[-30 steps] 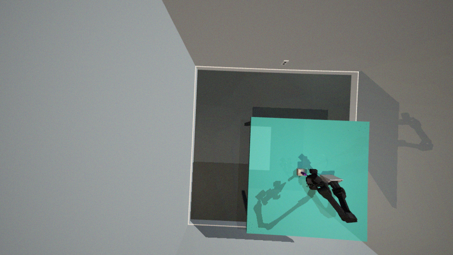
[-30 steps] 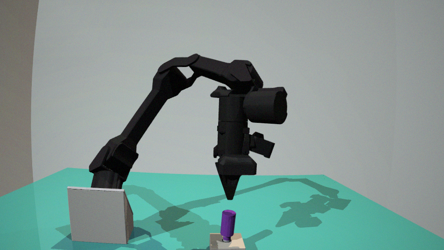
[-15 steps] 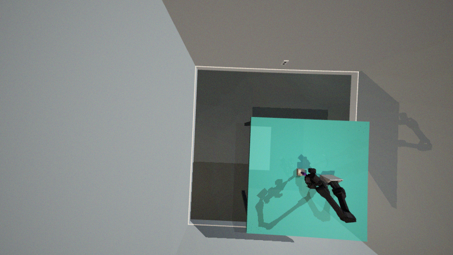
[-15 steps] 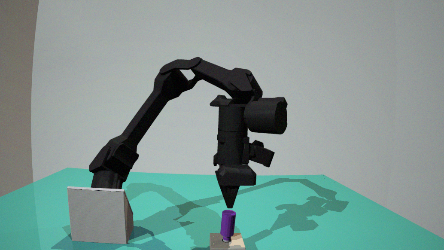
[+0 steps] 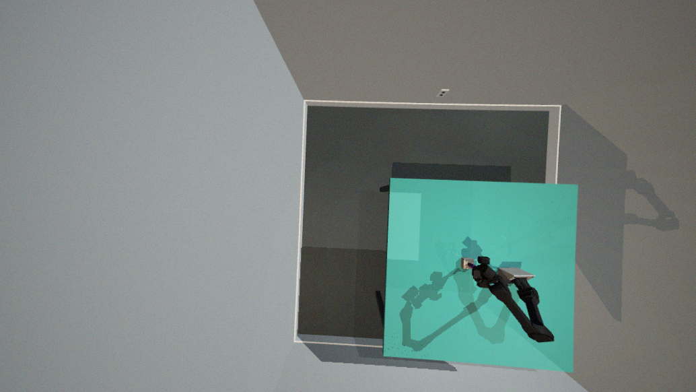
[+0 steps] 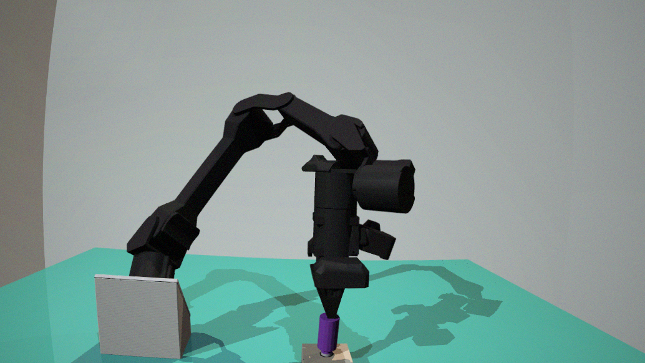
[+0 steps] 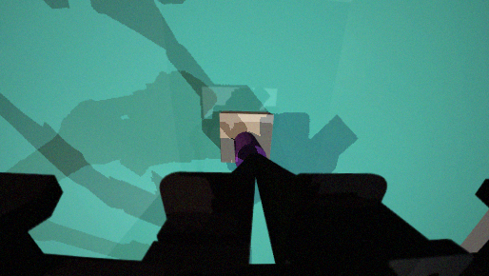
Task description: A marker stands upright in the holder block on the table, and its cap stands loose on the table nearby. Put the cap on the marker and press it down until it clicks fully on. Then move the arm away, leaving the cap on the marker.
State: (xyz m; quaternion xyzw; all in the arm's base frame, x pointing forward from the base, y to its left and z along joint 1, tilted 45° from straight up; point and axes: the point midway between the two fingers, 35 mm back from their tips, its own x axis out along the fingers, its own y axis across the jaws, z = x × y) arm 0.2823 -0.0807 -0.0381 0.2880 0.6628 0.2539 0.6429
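Now: the purple cap 20 mm below my gripper tip and 10 mm to the left of it.
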